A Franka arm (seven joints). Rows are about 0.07 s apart.
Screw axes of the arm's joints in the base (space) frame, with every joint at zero. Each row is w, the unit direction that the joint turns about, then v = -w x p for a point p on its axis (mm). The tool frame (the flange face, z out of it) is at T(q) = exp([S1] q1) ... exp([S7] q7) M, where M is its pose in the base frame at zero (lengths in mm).
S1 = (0, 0, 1, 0, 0, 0)
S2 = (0, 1, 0, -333, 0, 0)
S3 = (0, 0, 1, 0, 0, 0)
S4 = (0, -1, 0, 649, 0, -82.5)
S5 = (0, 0, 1, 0, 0, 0)
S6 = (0, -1, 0, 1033, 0, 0)
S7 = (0, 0, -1, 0, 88, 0)
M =
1 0 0 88
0 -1 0 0
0 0 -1 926
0 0 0 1
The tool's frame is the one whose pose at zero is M.
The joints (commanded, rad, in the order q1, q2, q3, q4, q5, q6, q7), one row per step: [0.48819, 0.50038, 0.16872, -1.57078, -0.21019, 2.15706, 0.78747]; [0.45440, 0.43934, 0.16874, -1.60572, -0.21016, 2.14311, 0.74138]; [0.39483, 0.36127, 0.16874, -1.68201, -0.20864, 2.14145, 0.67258]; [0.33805, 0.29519, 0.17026, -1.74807, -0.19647, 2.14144, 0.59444]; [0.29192, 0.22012, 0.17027, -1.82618, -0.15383, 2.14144, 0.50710]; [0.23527, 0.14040, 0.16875, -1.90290, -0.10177, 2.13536, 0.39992]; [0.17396, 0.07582, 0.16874, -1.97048, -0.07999, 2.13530, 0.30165]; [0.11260, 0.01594, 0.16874, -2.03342, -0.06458, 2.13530, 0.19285]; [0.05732, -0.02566, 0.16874, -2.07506, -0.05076, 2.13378, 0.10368]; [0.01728, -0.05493, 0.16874, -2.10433, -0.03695, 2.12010, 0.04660]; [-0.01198, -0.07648, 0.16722, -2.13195, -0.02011, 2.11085, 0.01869]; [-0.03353, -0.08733, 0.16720, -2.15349, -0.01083, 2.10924, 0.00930]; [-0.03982, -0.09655, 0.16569, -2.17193, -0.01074, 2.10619, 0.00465]
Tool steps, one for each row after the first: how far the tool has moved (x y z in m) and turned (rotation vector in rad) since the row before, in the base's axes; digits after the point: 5 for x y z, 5 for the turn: [0.00355, -0.02451, 0.02391, -0.00834, -0.01473, 0.01294]; [0.00299, -0.04242, 0.01572, -0.02005, -0.00324, 0.01249]; [0.00062, -0.03826, 0.01142, -0.01180, 0.00472, 0.01990]; [-0.00849, -0.03250, 0.00982, 0.00817, 0.01992, 0.02432]; [-0.00890, -0.03838, 0.01100, 0.01438, 0.02110, 0.02637]; [-0.00695, -0.03886, 0.00550, -0.00415, 0.00900, 0.02766]; [-0.00835, -0.03751, 0.00385, -0.00874, 0.00744, 0.04027]; [-0.00559, -0.03182, 0.00286, -0.00397, 0.00574, 0.02697]; [-0.00623, -0.02256, 0.00049, -0.00078, 0.01673, 0.00963]; [-0.00633, -0.01679, -0.00259, 0.00663, 0.01788, -0.01139]; [-0.00426, -0.01162, -0.00466, 0.00405, 0.01336, -0.01691]; [-0.00469, -0.00470, -0.00416, -0.00308, 0.01219, -0.00355]
